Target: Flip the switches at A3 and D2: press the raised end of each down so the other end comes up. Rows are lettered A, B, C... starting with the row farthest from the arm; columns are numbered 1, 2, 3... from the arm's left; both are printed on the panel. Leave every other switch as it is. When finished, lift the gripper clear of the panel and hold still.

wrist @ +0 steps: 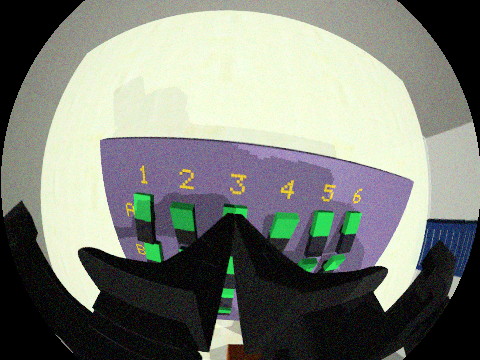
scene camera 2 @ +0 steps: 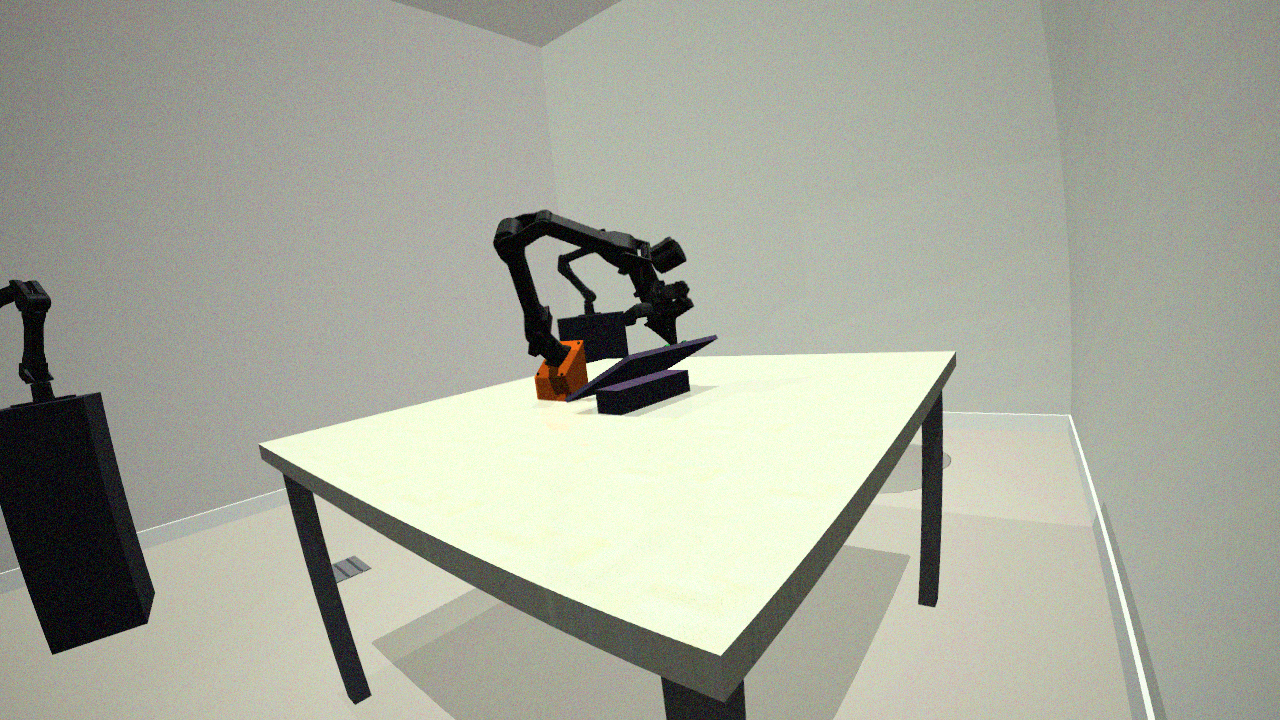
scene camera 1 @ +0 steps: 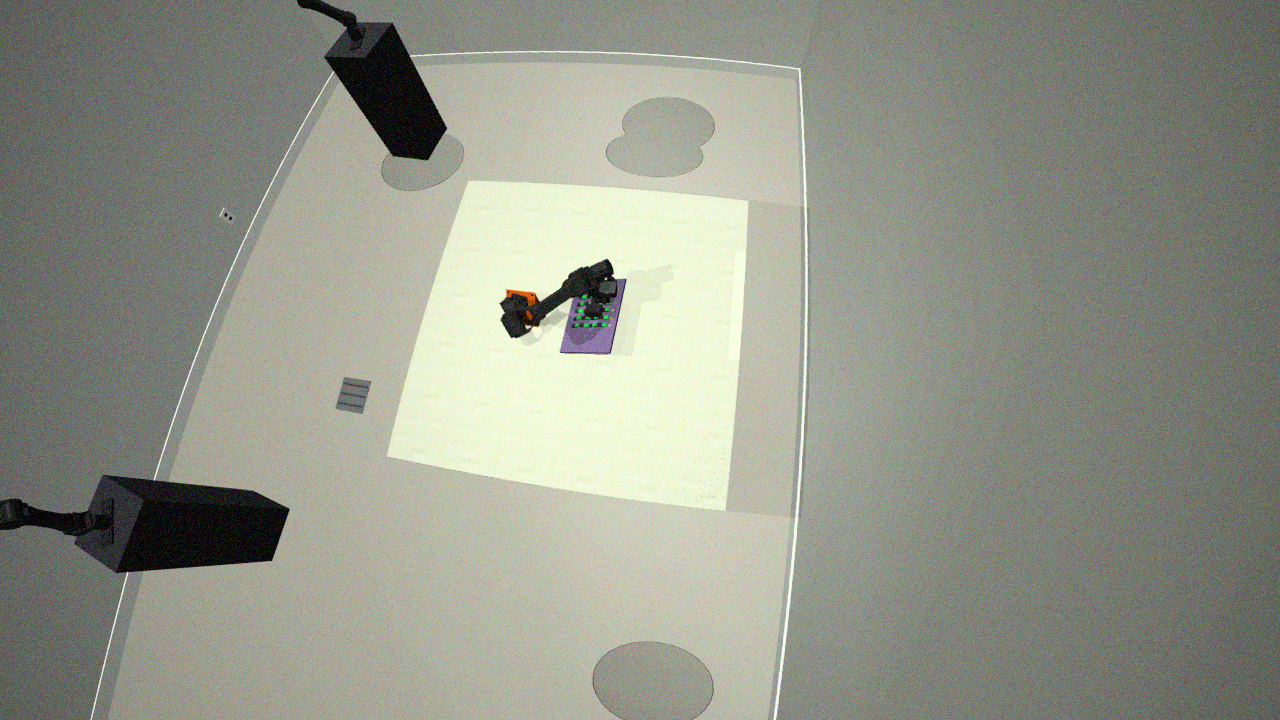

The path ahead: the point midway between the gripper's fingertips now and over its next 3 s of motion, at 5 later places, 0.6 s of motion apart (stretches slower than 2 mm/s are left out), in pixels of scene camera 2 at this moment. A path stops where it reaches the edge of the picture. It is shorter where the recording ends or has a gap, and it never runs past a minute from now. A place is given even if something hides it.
My gripper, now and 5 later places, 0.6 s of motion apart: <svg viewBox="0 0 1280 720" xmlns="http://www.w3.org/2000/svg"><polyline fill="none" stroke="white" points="674,345 650,330 637,357 642,364 642,366 643,367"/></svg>
